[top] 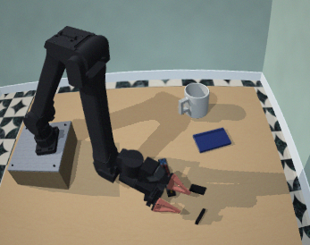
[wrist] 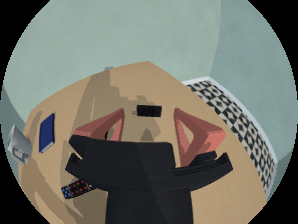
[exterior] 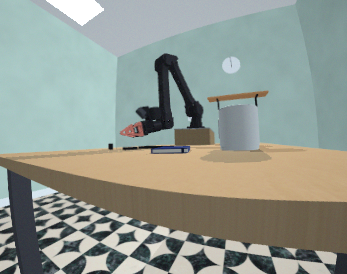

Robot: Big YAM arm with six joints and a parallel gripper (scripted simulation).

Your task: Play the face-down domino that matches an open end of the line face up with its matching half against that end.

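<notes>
Right now the domino is 6 cm below my hand, 5 cm ahead of it and 4 cm to the right of it. From my hand the other things lie so: white mug: 45 cm to the left, 14 cm ahead, 3 cm below.
</notes>
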